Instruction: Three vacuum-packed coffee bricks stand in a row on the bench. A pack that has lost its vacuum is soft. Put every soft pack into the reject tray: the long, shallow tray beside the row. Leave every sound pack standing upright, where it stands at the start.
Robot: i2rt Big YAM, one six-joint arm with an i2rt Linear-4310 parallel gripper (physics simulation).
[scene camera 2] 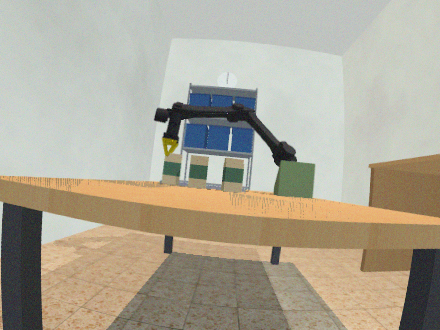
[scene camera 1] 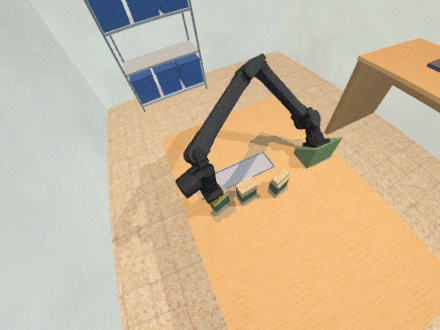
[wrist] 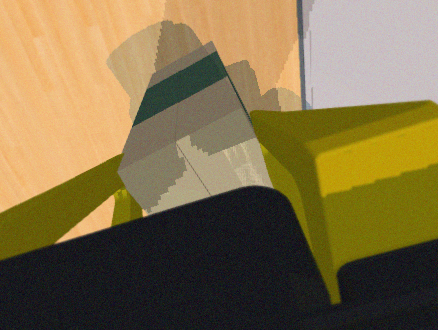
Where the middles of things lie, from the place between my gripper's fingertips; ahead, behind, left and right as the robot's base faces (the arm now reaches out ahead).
Labels:
Now: the shallow grey reject tray [scene camera 1: 245,169] 15 cm to the right of my hand, 15 cm behind it and 14 cm below it.

